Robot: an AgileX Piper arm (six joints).
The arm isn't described. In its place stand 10 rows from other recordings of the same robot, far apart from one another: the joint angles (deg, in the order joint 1, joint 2, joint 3, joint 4, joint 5, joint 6), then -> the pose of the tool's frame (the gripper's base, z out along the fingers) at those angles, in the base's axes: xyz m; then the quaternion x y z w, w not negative.
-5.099 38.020 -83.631 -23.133 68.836 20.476 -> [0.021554, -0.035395, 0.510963, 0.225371, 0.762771, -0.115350, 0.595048]
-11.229 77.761 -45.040 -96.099 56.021 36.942 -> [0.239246, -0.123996, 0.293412, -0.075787, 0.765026, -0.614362, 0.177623]
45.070 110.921 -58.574 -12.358 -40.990 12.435 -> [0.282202, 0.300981, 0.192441, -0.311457, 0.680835, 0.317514, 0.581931]
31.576 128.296 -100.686 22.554 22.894 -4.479 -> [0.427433, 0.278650, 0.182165, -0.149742, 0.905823, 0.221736, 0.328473]
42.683 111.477 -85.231 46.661 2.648 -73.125 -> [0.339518, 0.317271, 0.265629, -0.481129, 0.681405, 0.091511, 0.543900]
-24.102 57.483 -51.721 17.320 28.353 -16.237 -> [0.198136, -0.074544, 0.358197, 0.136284, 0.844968, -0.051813, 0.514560]
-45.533 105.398 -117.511 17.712 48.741 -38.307 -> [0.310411, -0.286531, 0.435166, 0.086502, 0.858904, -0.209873, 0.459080]
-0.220 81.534 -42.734 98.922 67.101 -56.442 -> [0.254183, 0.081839, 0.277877, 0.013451, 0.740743, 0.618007, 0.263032]
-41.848 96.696 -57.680 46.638 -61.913 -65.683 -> [0.227565, -0.282165, 0.298624, 0.288979, 0.545124, -0.646672, 0.448494]
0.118 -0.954 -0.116 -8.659 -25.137 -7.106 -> [0.041887, 0.005906, 0.251977, -0.092201, 0.484631, -0.096664, 0.864458]
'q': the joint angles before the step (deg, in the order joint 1, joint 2, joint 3, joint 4, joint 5, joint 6). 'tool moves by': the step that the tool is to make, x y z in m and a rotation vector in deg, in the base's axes. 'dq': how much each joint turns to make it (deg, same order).
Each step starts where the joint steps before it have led.
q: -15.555, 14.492, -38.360, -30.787, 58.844, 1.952
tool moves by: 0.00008, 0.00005, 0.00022, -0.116, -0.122, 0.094
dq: 0.002, -0.022, 0.001, -0.002, -0.170, -0.043
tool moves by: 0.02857, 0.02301, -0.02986, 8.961, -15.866, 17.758
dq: 2.733, -4.081, 10.399, 18.478, -20.967, -0.560
